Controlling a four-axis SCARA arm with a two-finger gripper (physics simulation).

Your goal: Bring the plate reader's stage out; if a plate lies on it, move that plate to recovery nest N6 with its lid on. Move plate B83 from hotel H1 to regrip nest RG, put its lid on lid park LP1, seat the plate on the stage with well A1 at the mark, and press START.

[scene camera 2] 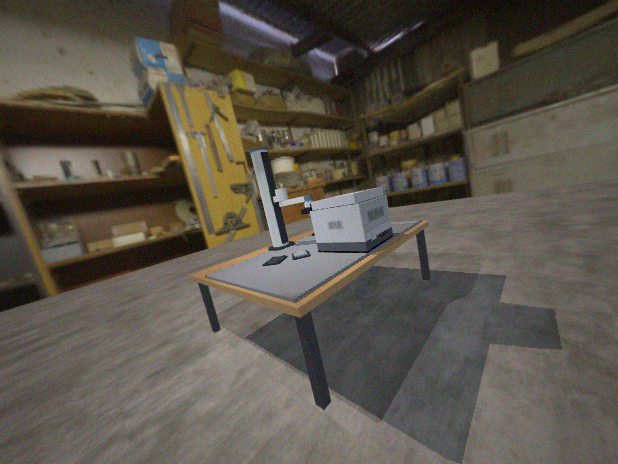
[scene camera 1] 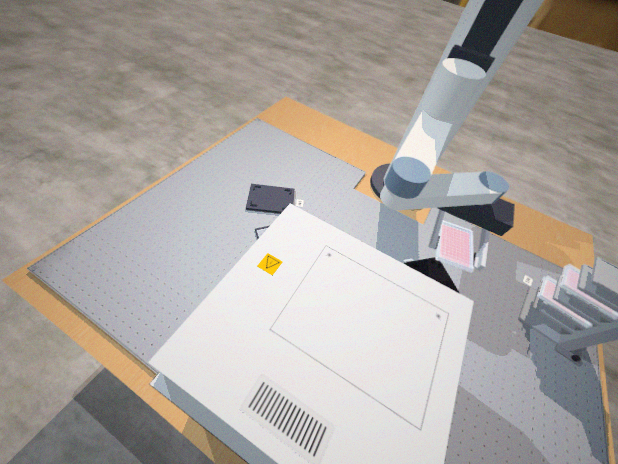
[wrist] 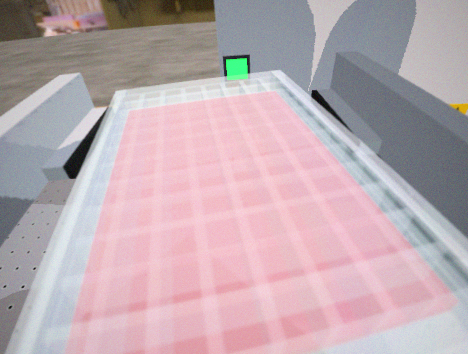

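Pixels of known places: gripper, between the fingertips: (scene camera 1: 455, 256) (wrist: 210, 84); arm's base, origin of its link: (scene camera 2: 281, 246).
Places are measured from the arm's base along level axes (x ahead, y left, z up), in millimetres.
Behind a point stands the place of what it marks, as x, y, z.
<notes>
My gripper (scene camera 1: 457, 243) (wrist: 210, 84) @(456, 202, 251) is shut on a lidded plate with pink wells (scene camera 1: 454, 246) @(420, 195, 244) (wrist: 225, 215) @(383, 194, 248), one finger along each long side. The plate is held up beside the white plate reader (scene camera 1: 300, 320) @(825, -13, 359) (scene camera 2: 345, 220) @(890, -147, 214). Its label does not show. A black shape (scene camera 1: 434, 272) @(380, 223, 73) shows at the reader's edge below the held plate; I cannot tell whether it is the stage. A green-lit square (wrist: 237, 68) @(608, 192, 213) shows past the plate's far end. More pink plates (scene camera 1: 565, 307) @(304, 551, 119) sit in a grey rack (scene camera 1: 606, 272) @(258, 540, 243) at the right. START and the A1 mark cannot be made out.
A dark flat nest (scene camera 1: 270, 198) @(407, -368, 25) (scene camera 2: 275, 260) @(417, -378, 23) lies on the perforated board (scene camera 1: 165, 215) @(671, -595, 13) (scene camera 2: 290, 280) @(816, -584, 12). A black-edged piece (scene camera 1: 261, 232) @(552, -298, 35) (scene camera 2: 301, 254) @(562, -261, 31) lies beside it, partly hidden by the reader in scene camera 1. The arm's column (scene camera 1: 450, 95) @(225, 5, 473) (scene camera 2: 270, 200) @(61, -45, 439) stands at the table's edge.
</notes>
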